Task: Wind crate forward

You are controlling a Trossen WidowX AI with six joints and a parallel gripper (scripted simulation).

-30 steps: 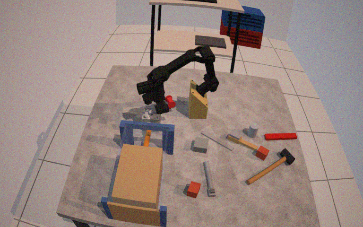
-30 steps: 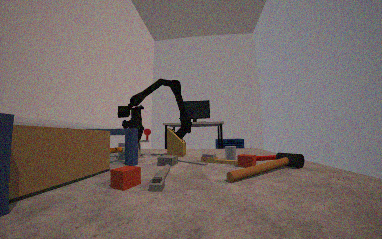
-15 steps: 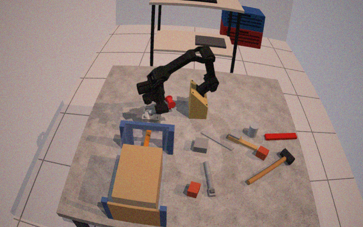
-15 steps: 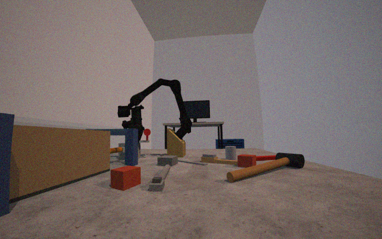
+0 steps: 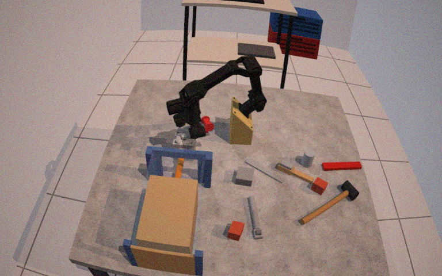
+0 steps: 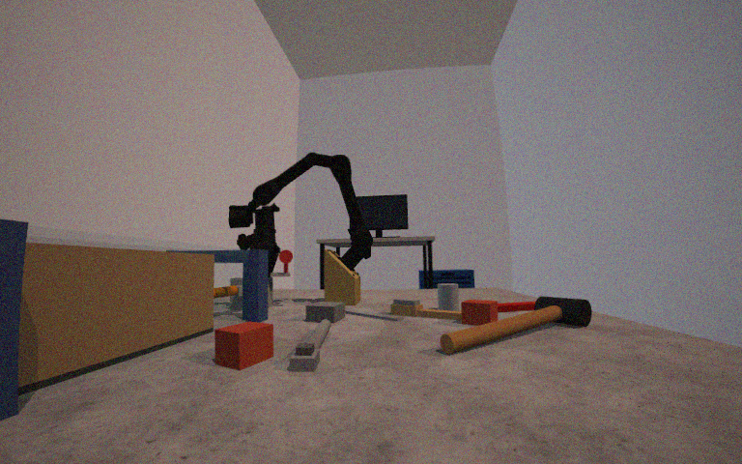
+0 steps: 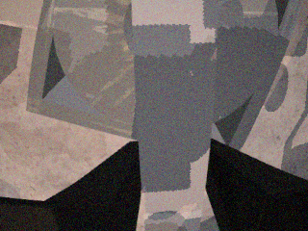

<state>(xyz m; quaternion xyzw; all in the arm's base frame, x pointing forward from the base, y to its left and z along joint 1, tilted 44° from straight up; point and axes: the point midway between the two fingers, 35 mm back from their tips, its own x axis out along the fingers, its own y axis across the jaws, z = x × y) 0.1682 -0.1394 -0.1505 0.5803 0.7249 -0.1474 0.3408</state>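
Now: gripper tip 20 mm below the grey crank arm and 10 mm to the right of it. The rest, counted from my gripper tip: grey winch: 60 mm below, 50 mm to the right; then red knob: 50 mm to the left, 50 mm above, 20 mm behind; then blue frame: 180 mm ahead, 40 mm to the right, 20 mm above.
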